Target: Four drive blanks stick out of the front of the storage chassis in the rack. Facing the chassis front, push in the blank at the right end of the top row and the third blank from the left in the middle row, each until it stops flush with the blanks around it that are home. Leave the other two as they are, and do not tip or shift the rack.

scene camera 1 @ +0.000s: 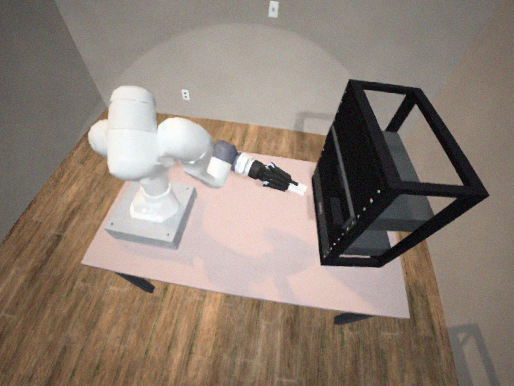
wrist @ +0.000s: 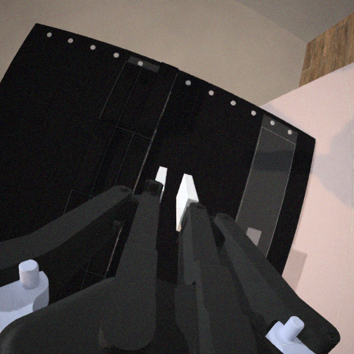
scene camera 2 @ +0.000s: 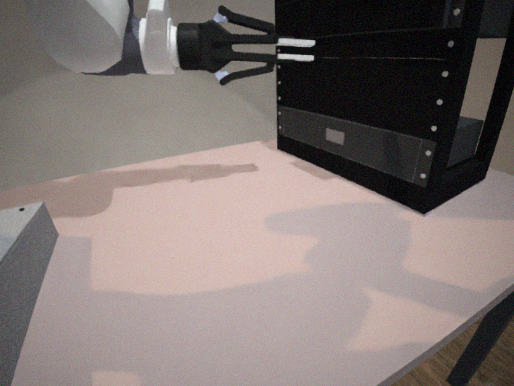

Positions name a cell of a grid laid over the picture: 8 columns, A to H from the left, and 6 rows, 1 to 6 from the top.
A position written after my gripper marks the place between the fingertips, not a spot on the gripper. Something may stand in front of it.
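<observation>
Black rack (scene camera 2: F2), (scene camera 1: F3), (wrist: B2). My gripper (scene camera 2: E1), (scene camera 1: E3), (wrist: D4).
</observation>
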